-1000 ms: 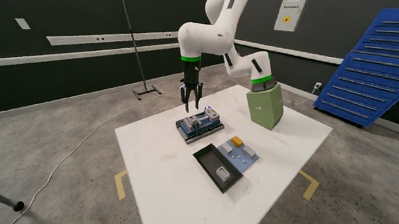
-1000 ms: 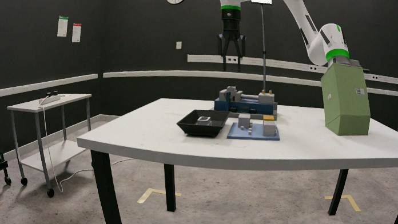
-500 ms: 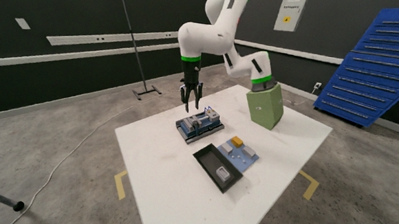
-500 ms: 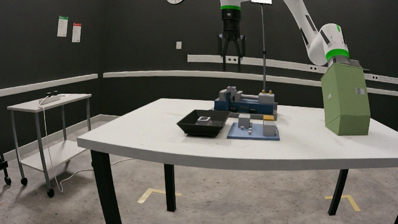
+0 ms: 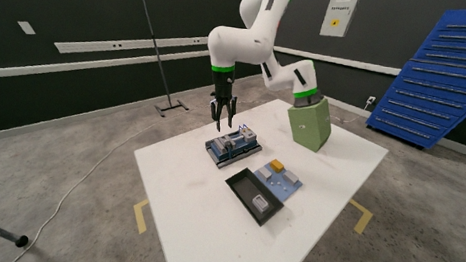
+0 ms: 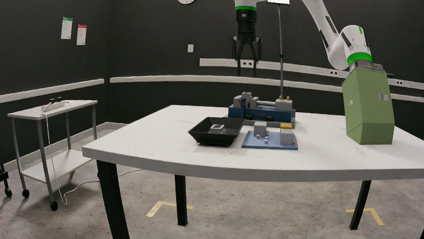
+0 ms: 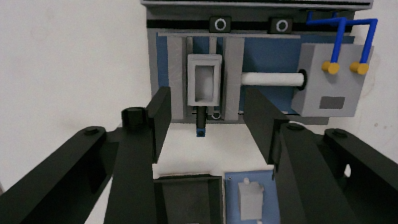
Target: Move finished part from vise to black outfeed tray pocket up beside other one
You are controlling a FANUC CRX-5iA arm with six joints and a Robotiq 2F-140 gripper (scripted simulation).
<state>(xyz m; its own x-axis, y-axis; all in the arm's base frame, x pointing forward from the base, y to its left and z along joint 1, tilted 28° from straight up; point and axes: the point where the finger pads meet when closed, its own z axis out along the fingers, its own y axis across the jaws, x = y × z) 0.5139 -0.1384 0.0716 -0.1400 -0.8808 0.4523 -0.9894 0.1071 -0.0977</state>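
The blue vise is 17 cm below my hand, 7 cm behind it and 1 cm to the left of it. Round my hand: grey actuator box (16 cm behind, 14 cm below, 2 cm to the left); blue plate (31 cm to the left, 21 cm below, 10 cm behind); orange block (27 cm to the left, 19 cm below, 15 cm behind).
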